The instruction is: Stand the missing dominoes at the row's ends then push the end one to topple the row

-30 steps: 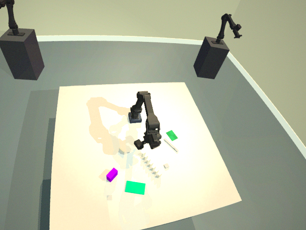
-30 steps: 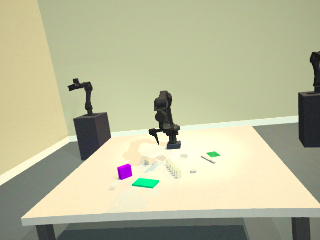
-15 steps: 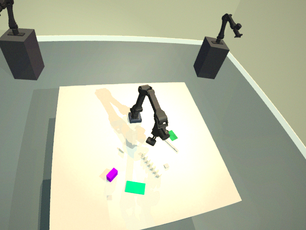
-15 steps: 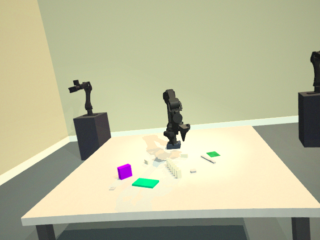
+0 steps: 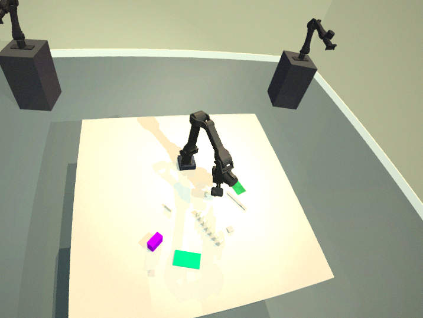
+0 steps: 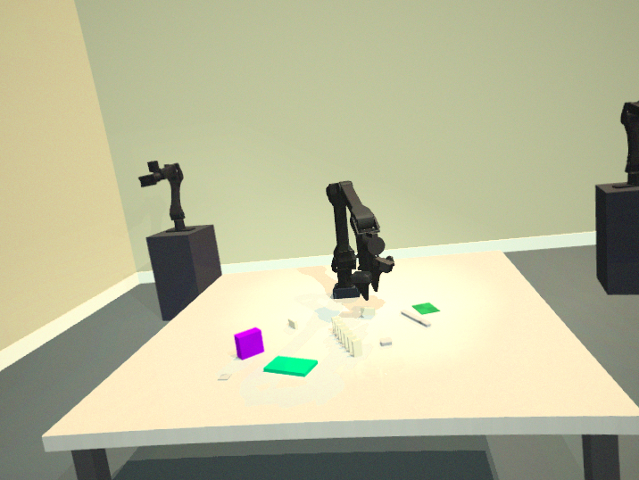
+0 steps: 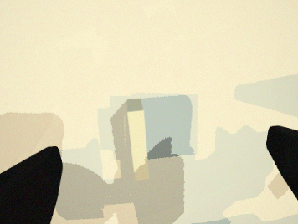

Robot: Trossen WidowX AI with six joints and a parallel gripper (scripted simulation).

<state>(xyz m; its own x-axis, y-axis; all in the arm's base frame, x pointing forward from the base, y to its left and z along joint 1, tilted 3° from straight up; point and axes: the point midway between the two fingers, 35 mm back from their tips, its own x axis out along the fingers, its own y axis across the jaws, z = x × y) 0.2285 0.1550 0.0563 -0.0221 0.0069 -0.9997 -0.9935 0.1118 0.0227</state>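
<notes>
My gripper tip is now 30 mm short of the long bar, 140 mm to the right of it and 70 mm above it. From my gripper tip the other things lie so: small green pad: 70 mm behind, 160 mm to the left, 70 mm below; flat teal plate: 370 mm ahead, 150 mm to the right, 70 mm below; purple block: 300 mm ahead, 310 mm to the right, 40 mm below.
</notes>
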